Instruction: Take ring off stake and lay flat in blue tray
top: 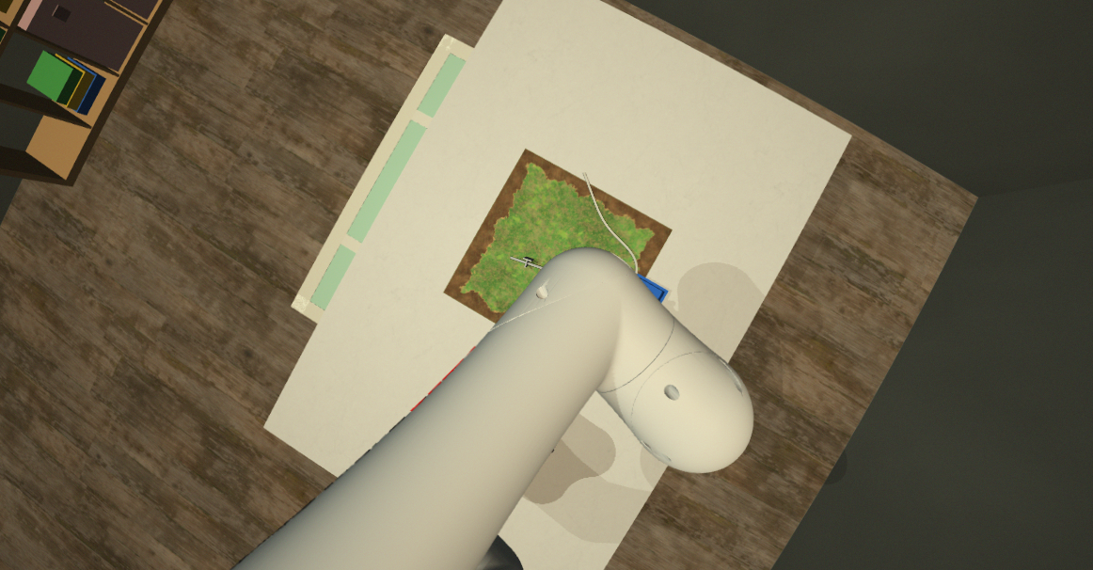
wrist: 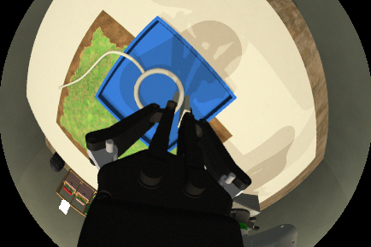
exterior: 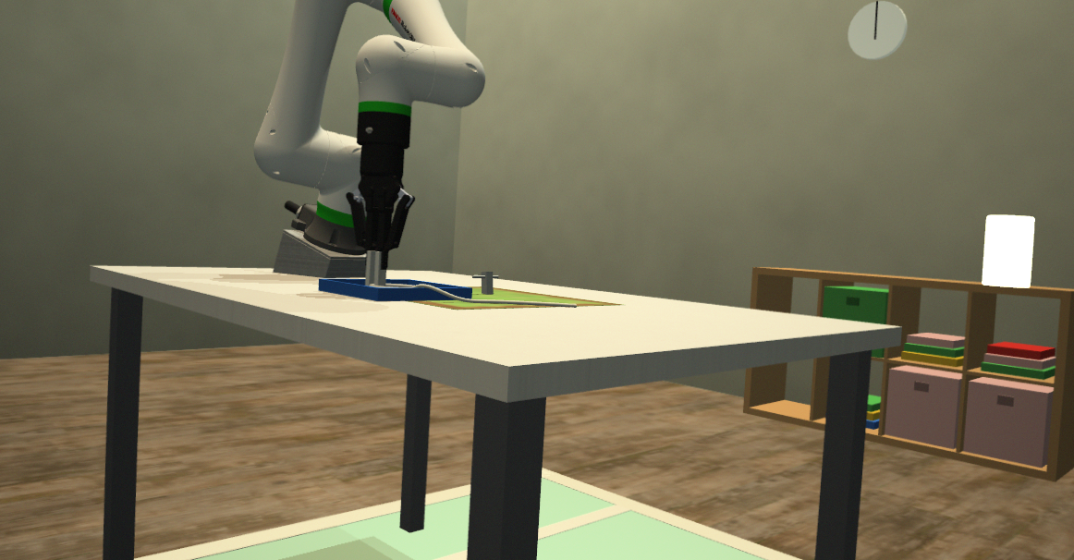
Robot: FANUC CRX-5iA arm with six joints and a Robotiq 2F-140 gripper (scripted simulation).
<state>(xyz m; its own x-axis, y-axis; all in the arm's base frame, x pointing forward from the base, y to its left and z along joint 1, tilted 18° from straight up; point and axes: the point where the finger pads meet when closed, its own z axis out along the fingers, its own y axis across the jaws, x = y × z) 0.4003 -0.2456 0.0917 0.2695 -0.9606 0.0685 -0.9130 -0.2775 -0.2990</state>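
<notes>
Right now the ring is 4 cm ahead of my hand, 3 cm below it and 1 cm to the left of it. Also, from my hand: blue tray (4 cm ahead, 3 cm below, 1 cm to the left); then short grey stake (22 cm to the left, 7 cm ahead, 2 cm below); then grass mat (16 cm to the left, 9 cm ahead, 6 cm below).
</notes>
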